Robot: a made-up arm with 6 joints.
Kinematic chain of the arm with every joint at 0, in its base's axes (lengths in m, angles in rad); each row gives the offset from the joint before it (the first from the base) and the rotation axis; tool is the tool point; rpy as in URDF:
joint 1: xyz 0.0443 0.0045 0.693 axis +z
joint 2: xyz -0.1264 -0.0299 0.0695 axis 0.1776 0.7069 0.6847
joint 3: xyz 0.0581 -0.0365 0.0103 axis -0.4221 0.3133 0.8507
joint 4: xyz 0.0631 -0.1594 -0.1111 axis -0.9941 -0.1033 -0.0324
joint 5: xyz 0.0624 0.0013 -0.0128 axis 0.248 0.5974 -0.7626
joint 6: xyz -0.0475 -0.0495 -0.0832 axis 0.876 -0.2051 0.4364
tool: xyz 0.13 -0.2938 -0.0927 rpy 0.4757 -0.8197 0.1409
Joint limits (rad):
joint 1: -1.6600..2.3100
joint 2: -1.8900..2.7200
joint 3: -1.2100..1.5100
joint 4: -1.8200..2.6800
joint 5: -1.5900..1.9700
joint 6: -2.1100..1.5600
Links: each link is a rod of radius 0.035 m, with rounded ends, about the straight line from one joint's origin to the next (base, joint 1, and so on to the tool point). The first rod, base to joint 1, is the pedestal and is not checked.
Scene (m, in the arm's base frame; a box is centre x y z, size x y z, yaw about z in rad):
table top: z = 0
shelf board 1: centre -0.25 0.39 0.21 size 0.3 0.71 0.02 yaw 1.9
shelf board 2: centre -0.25 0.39 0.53 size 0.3 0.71 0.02 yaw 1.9
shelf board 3: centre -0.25 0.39 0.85 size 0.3 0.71 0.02 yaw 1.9
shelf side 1: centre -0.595 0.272 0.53 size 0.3 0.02 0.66 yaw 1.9
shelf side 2: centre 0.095 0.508 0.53 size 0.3 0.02 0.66 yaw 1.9
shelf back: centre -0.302 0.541 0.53 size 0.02 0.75 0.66 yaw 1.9
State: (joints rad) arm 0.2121 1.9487 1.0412 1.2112 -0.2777 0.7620
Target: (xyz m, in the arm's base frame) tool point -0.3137 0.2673 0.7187
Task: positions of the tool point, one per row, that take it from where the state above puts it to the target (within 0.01 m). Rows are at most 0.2 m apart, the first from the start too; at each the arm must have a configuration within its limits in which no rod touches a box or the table.
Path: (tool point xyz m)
1: -0.4322 0.2773 0.3902
2: -0.4187 0.2096 0.3866
3: -0.3874 0.1466 0.3879
4: -0.3415 0.0933 0.3963
5: -0.3249 0.1287 0.5638
6: -0.2592 0.1078 0.7187
7: -0.2973 0.1831 0.7228
8: -0.3137 0.2673 0.7187

